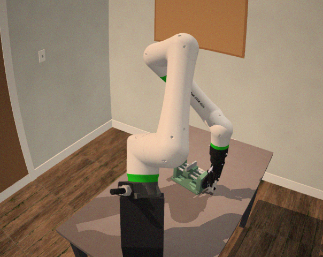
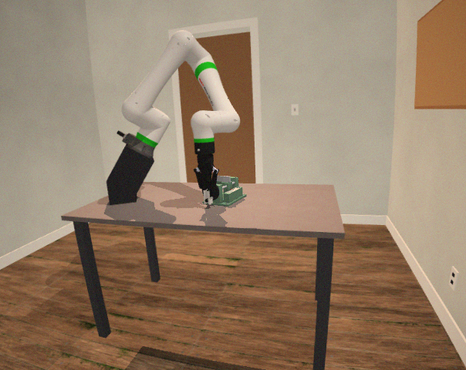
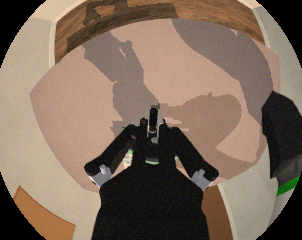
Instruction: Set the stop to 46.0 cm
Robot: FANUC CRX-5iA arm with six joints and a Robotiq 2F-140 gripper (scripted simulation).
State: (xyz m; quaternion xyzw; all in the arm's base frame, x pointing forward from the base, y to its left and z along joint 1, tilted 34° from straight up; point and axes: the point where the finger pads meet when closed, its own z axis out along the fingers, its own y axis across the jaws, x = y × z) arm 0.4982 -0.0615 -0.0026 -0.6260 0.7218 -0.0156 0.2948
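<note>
Now: hand 2 cm to the right of the black handwheel and 1 cm above it. From my hand the other things lie so: green stop fixture 16 cm to the left, 3 cm above, 1 cm ahead.
</note>
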